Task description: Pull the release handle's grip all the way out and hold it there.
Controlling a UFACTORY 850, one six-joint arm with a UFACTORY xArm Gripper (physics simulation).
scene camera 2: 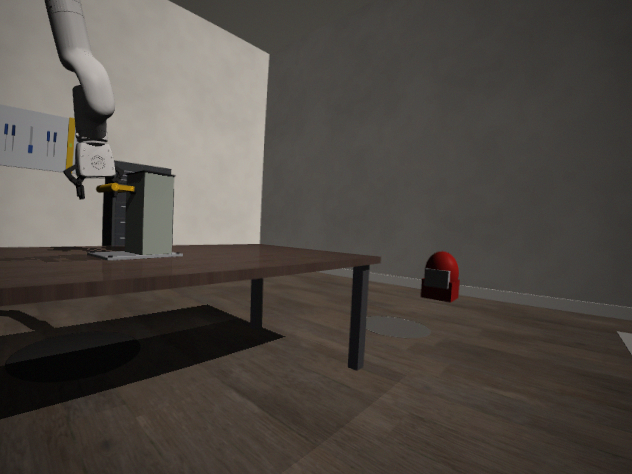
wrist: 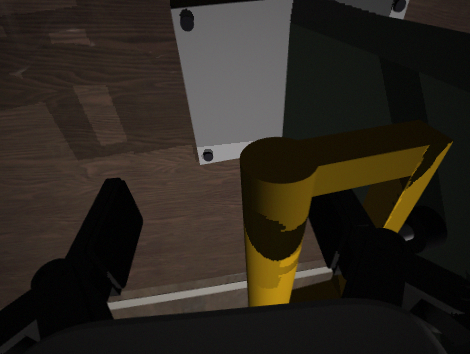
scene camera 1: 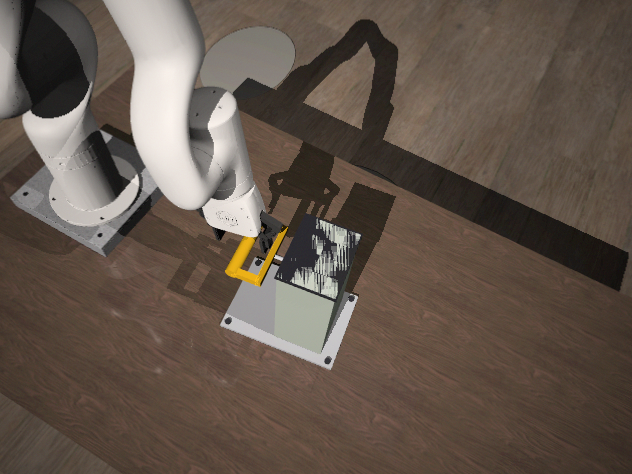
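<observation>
The release handle's yellow grip [scene camera 1: 239, 256] [scene camera 2: 107, 188] [wrist: 275, 200] is a round bar on a rectangular frame, beside the upper part of a pale green box housing [scene camera 1: 304, 316] [scene camera 2: 158, 214]. A short metal rod [scene camera 1: 278, 257] [wrist: 408, 233] joins the frame to the housing, with a small gap between them. My gripper [scene camera 1: 241, 241] [scene camera 2: 98, 193] [wrist: 220, 190] is open around the bar, holding nothing. In the wrist view the bar stands between the fingers, nearer the right one. That finger is inside the frame's opening, partly hidden by the bar. The left finger is outside, well apart from the bar.
The housing stands on a bolted light grey plate [scene camera 1: 250, 301] [wrist: 235, 75] on the wooden table [scene camera 1: 433, 357] [scene camera 2: 229, 262]. The arm's base plate [scene camera 1: 104, 242] is at the left in scene camera 1. A dark cabinet [scene camera 2: 107, 219] and a red object [scene camera 2: 443, 261] stand beyond the table.
</observation>
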